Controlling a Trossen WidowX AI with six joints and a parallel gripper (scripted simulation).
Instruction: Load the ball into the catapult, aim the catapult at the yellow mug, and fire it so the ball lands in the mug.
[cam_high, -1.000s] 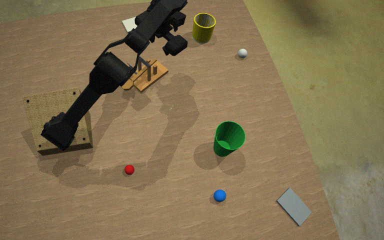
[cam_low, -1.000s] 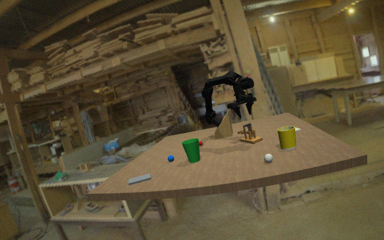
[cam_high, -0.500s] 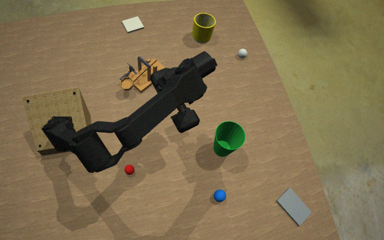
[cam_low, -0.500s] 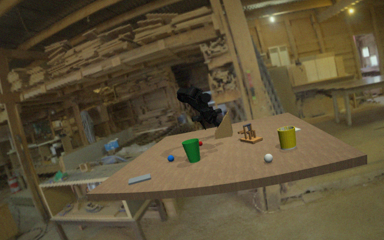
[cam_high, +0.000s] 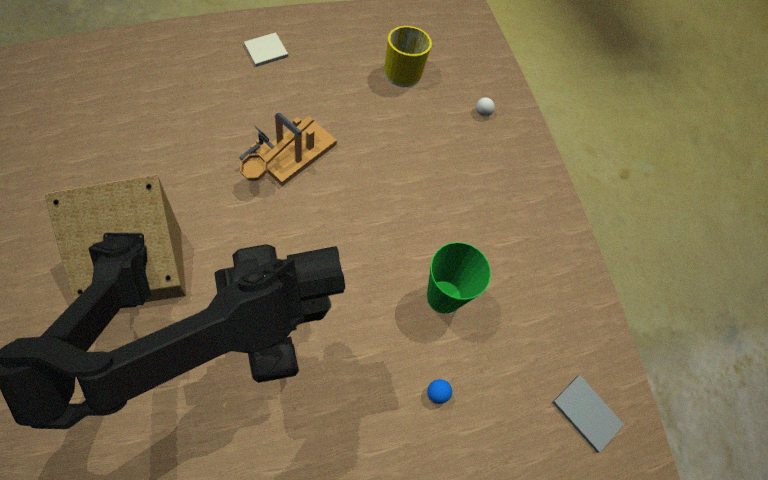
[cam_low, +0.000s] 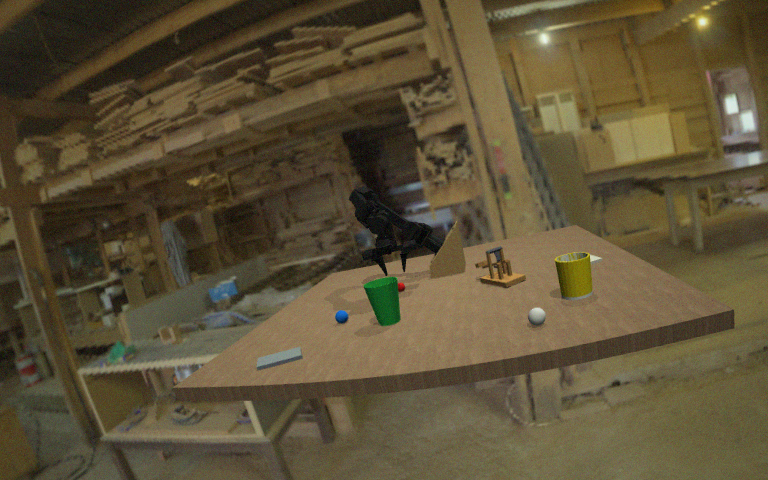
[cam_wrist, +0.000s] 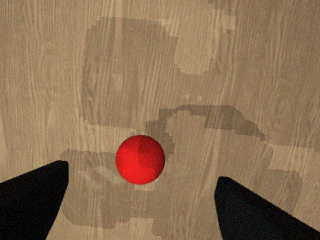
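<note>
Right now my gripper tip is 2 cm past the red ball and 6 cm above it. From my gripper tip the other things lie so: green cup: 30 cm ahead, 6 cm to the left, 4 cm below; blue ball: 26 cm ahead, 11 cm to the right, 5 cm below; wooden catapult: 2 cm ahead, 35 cm to the left, 2 cm below.
</note>
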